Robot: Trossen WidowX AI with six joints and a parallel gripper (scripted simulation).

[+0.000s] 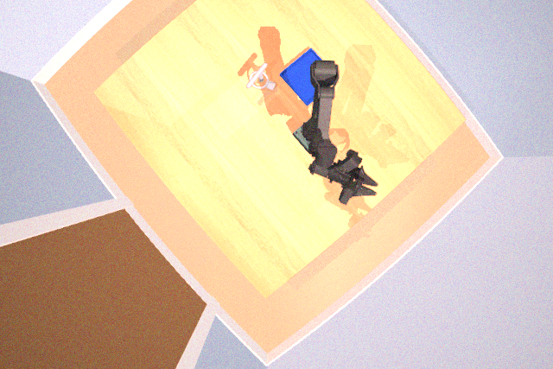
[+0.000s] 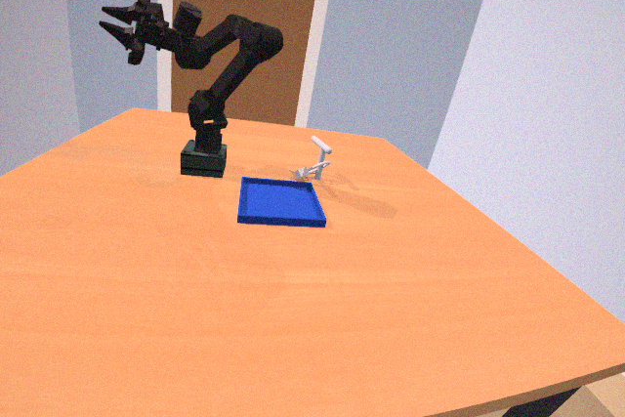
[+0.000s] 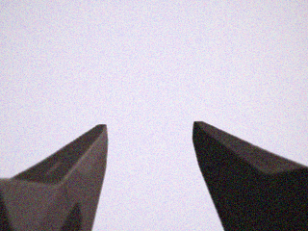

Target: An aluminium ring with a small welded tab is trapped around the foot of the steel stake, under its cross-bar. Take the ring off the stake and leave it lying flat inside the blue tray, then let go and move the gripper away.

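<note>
Now: gripper tip 580 mm short of the aluminium ring, 10 mm to the left of it and 330 mm above it. From my gripper tip the other things lie so: blue tray 460 mm ahead, 190 mm to the right, 360 mm below.
</note>
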